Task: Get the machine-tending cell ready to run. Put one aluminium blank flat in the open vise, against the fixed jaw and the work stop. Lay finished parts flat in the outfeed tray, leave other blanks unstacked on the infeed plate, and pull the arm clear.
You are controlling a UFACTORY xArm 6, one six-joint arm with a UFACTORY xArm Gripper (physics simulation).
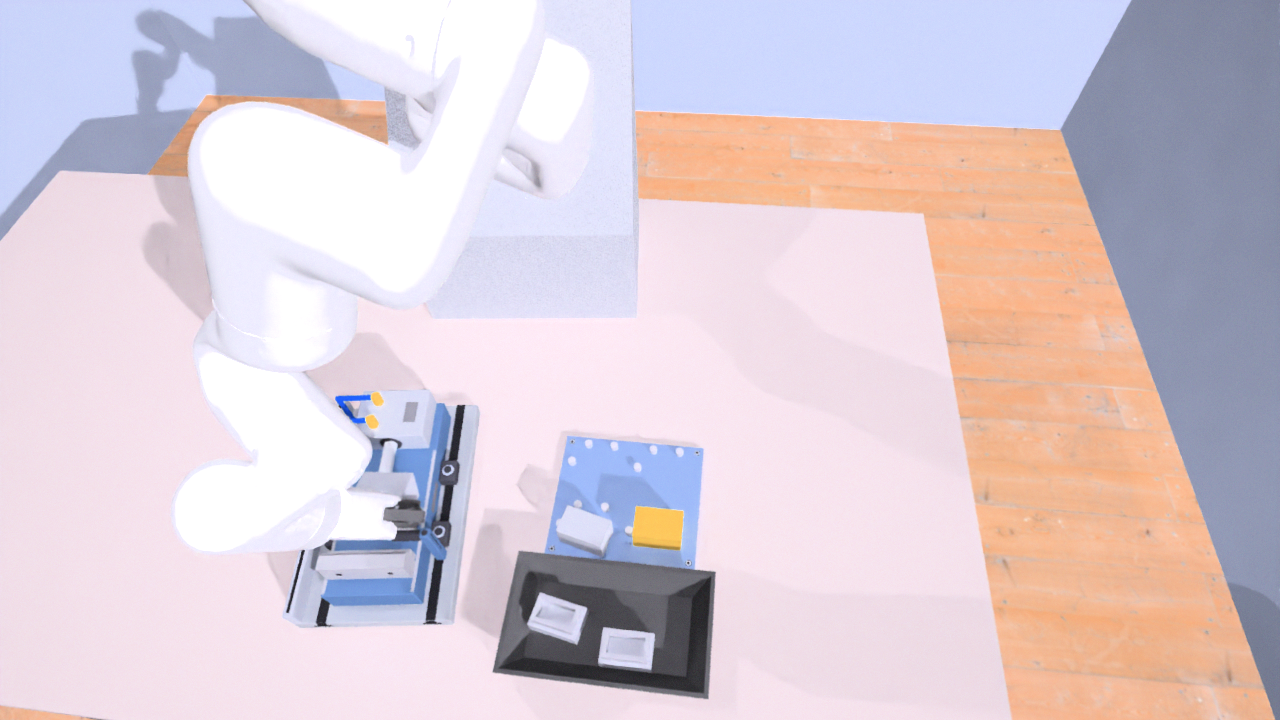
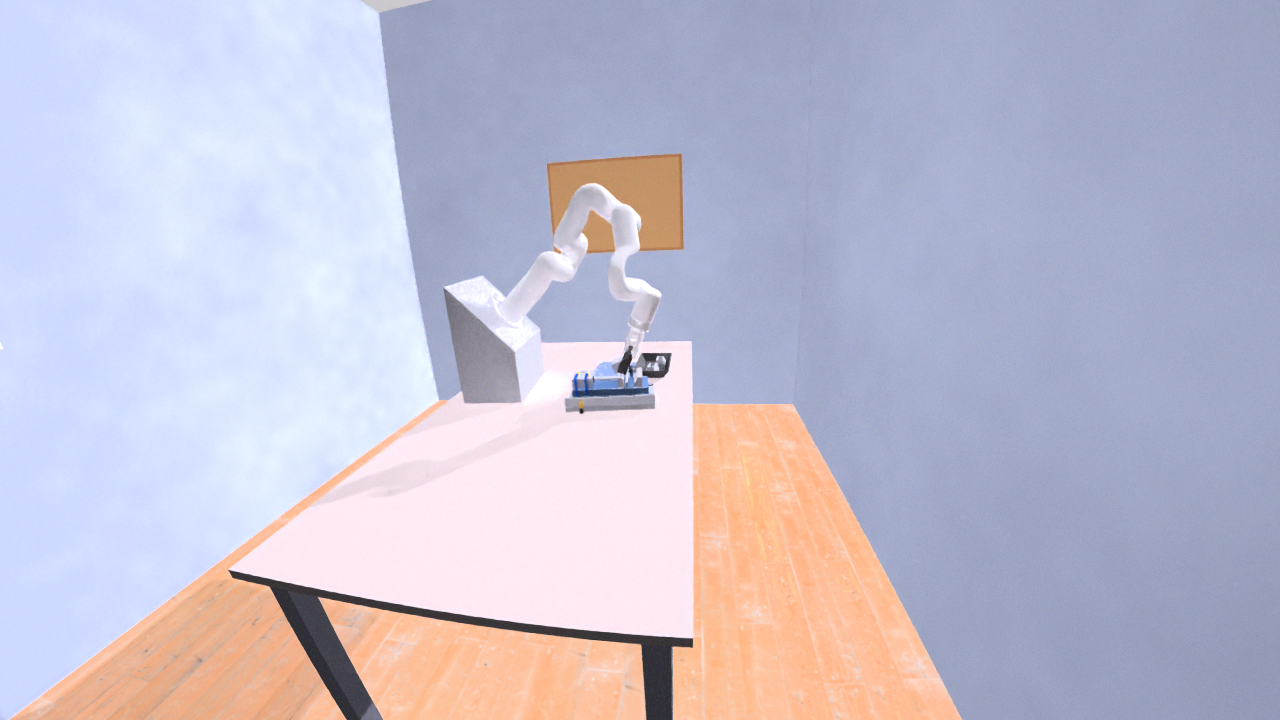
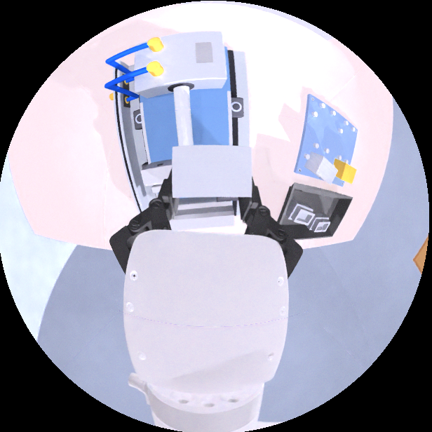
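Pixels of known places: gripper, fingertip midpoint: (image 1: 389,511) (image 2: 623,369); arm's base at its link origin: (image 2: 506,316).
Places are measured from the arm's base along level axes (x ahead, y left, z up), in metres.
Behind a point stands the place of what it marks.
My gripper (image 1: 409,525) @(x 0.467, y -0.042, z -0.179 m) (image 2: 624,368) @(x 0.467, y -0.042, z -0.179 m) (image 3: 210,178) is shut on a plain grey aluminium blank (image 3: 212,171), held over the vise; how far the blank is above the vise bed cannot be told. The vise (image 1: 371,589) @(x 0.549, y -0.041, z -0.220 m) (image 2: 610,390) @(x 0.445, y -0.129, z -0.226 m) (image 3: 202,117) is open, with its fixed jaw (image 1: 365,564) on the near side and a blue work stop (image 1: 433,543) @(x 0.485, y 0.015, z -0.205 m) at its right. Another grey blank (image 1: 583,529) @(x 0.419, y 0.179, z -0.233 m) (image 3: 320,167) sits askew on the blue infeed plate (image 1: 601,479) @(x 0.333, y 0.176, z -0.272 m) (image 3: 330,135). Two pocketed finished parts (image 1: 556,617) @(x 0.525, y 0.174, z -0.247 m) (image 1: 626,648) @(x 0.540, y 0.262, z -0.247 m) (image 3: 302,215) (image 3: 320,225) lie apart in the dark outfeed tray (image 1: 604,573) @(x 0.462, y 0.215, z -0.249 m) (image 3: 341,196).
A yellow block (image 1: 657,527) @(x 0.396, y 0.267, z -0.236 m) (image 3: 345,171) sits on the infeed plate beside the grey blank, among white pins. Blue hoses with yellow fittings (image 1: 376,399) @(x 0.331, y -0.119, z -0.170 m) (image 3: 155,69) rise at the vise's cylinder end. The arm's grey pedestal (image 1: 537,273) @(x 0.079, y 0.018, z -0.174 m) (image 2: 490,358) @(x 0.029, y -0.180, z -0.111 m) stands behind.
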